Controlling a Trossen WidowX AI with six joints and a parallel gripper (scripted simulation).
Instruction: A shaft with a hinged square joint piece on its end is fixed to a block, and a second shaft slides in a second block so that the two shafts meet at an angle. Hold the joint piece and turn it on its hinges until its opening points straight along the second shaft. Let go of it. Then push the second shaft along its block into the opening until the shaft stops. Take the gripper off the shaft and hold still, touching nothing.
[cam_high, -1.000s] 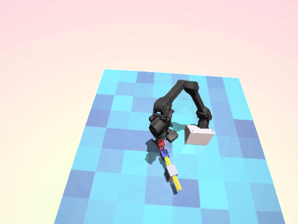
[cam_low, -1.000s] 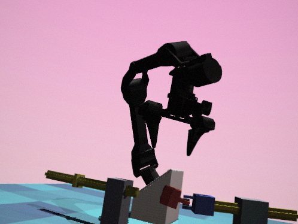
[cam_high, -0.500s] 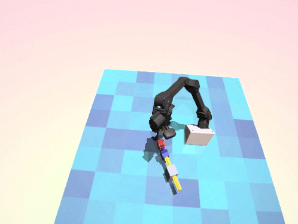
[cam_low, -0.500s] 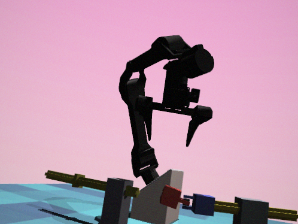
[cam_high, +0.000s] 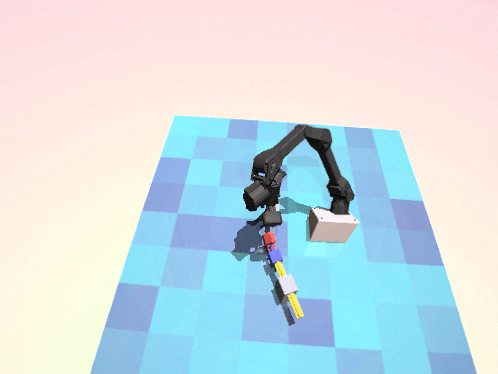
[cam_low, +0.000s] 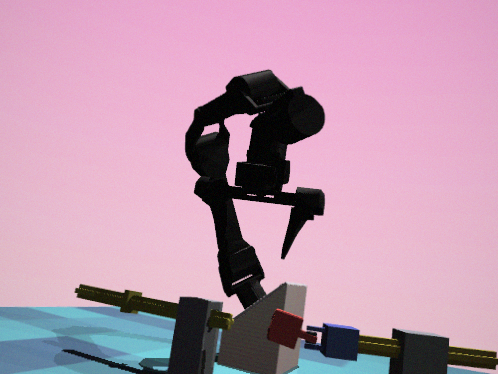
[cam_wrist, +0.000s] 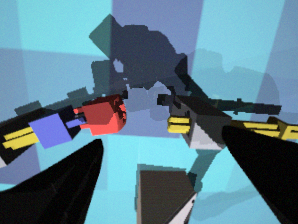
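My gripper tip is now 1 cm past the red joint piece, 7 cm to the right of it and 9 cm above it.
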